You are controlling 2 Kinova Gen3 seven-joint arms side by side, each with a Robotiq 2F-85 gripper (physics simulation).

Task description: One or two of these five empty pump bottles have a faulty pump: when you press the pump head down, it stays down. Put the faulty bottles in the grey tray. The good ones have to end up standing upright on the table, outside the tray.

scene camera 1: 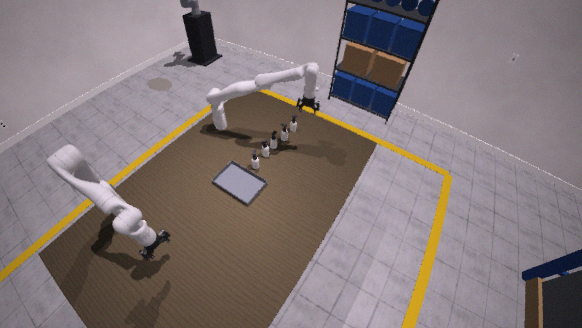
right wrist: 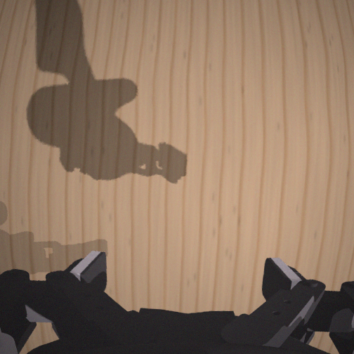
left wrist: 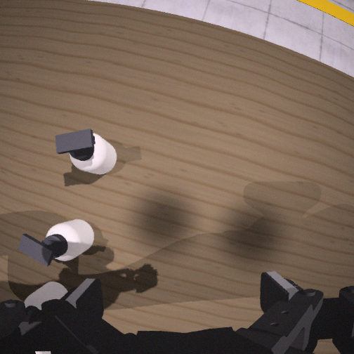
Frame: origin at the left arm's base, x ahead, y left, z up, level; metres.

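Seen in the pictures: left gripper, fingertip midpoint: (scene camera 1: pixel 307 113); right gripper, fingertip midpoint: (scene camera 1: pixel 161 249); left arm's base at its link origin: (scene camera 1: pixel 221 125).
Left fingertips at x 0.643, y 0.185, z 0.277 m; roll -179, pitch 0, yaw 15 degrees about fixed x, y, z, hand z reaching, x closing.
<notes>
Offsets run from my left fingertips to a thing's top centre. Level surfaces: height alone.
Five white pump bottles with dark pump heads @(dx -0.172, dy -0.373, dz -0.137 m) (scene camera 1: pixel 255 161) @(dx -0.174, dy -0.249, dz -0.137 m) (scene camera 1: pixel 265 150) @(dx -0.165, dy -0.156, dz -0.137 m) (scene camera 1: pixel 273 142) @(dx -0.143, dy -0.045, dz -0.137 m) (scene camera 1: pixel 284 133) @(dx -0.134, dy +0.078, dz -0.137 m) (scene camera 1: pixel 293 125) stand upright in a slanting row on the table. The grey tray @(dx -0.182, dy -0.541, dz -0.247 m) (scene camera 1: pixel 239 183) lies empty below the row's near end. In the left wrist view, two bottles (left wrist: pixel 101 156) (left wrist: pixel 77 239) show at the left, and a third (left wrist: pixel 46 295) is partly hidden by a finger. My left gripper (scene camera 1: pixel 308 106) (left wrist: pixel 181 295) is open and empty, high near the row's far end. My right gripper (scene camera 1: pixel 158 246) (right wrist: pixel 184 273) is open and empty over the table at lower left, away from bottles and tray.
The brown wooden table top @(dz -0.277 m) (scene camera 1: pixel 210 250) lies under both arms. A yellow line (scene camera 1: pixel 430 250) marks the floor around it. A shelf rack (scene camera 1: pixel 344 30) with blue and brown boxes stands behind, and a black pedestal (scene camera 1: pixel 201 37) stands at the back left.
</notes>
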